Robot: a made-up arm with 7 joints. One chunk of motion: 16 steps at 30 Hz.
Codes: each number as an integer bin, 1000 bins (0 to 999) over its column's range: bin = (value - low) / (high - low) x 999, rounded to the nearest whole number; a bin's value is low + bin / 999 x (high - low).
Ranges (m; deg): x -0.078..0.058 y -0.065..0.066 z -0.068..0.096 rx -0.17..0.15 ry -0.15..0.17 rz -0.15..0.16
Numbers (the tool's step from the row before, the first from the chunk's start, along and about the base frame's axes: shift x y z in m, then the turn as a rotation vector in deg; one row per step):
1: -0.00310 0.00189 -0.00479 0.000 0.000 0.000
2: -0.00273 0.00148 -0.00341 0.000 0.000 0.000
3: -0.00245 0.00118 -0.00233 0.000 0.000 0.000
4: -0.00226 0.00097 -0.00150 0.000 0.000 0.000
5: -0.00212 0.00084 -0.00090 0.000 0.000 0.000
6: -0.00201 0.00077 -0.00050 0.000 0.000 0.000
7: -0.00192 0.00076 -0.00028 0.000 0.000 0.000
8: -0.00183 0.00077 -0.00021 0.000 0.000 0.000
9: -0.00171 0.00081 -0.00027 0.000 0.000 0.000
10: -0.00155 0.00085 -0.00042 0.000 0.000 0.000
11: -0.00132 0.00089 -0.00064 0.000 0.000 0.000
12: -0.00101 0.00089 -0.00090 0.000 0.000 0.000
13: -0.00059 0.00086 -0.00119 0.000 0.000 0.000
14: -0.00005 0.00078 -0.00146 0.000 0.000 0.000
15: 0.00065 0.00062 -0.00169 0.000 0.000 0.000
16: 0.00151 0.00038 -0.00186 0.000 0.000 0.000
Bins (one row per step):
1: 550 510 385 531 468 483
2: 553 507 393 531 468 483
3: 555 505 400 531 468 483
4: 556 503 405 531 468 483
5: 557 502 409 531 468 483
6: 558 502 411 531 468 483
7: 559 501 413 531 468 483
8: 560 502 413 531 468 483
9: 560 502 413 531 468 483
10: 562 502 412 531 468 483
11: 563 502 410 531 468 483
12: 566 502 409 531 468 483
13: 569 502 407 531 468 483
14: 573 502 405 531 468 483
15: 578 500 404 531 468 483
16: 584 499 403 531 468 483

